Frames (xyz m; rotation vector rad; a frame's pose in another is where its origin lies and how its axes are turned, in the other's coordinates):
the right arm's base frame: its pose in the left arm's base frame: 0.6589 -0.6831 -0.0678 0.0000 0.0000 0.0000
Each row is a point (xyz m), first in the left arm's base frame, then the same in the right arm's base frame.
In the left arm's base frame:
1: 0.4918 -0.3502 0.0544
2: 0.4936 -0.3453 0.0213
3: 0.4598 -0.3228 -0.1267
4: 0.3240 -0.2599 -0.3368
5: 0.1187 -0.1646 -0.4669
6: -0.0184 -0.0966 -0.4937
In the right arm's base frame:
1: -0.1671 0.3329 0.1222
2: -0.1653 0.3378 0.0891
3: -0.1991 0.3603 -0.0589
4: -0.3349 0.4232 -0.2690
5: -0.5402 0.5185 -0.3991
6: -0.6773 0.5865 -0.4259

